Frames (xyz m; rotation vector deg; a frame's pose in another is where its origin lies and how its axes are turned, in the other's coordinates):
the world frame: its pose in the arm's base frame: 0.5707 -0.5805 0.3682 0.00 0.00 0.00
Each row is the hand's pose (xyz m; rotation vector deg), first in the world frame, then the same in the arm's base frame.
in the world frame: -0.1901 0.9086 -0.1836 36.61 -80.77 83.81
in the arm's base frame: 0.3806 0.3281 0.1846 36.61 -80.77 83.81
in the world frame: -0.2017 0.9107 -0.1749 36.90 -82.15 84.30
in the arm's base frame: 0.3690 0.3302 0.1933 36.90 -82.15 84.30
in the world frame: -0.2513 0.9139 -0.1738 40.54 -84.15 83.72
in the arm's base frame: 0.3194 0.3334 0.1944 40.54 -84.15 83.72
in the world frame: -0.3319 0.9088 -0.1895 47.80 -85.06 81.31
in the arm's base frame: 0.2388 0.3283 0.1787 47.80 -85.06 81.31
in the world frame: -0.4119 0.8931 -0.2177 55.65 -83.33 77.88
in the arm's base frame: 0.1588 0.3126 0.1505 55.65 -83.33 77.88
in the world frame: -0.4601 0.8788 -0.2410 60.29 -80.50 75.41
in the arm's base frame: 0.1106 0.2983 0.1272 60.29 -80.50 75.41
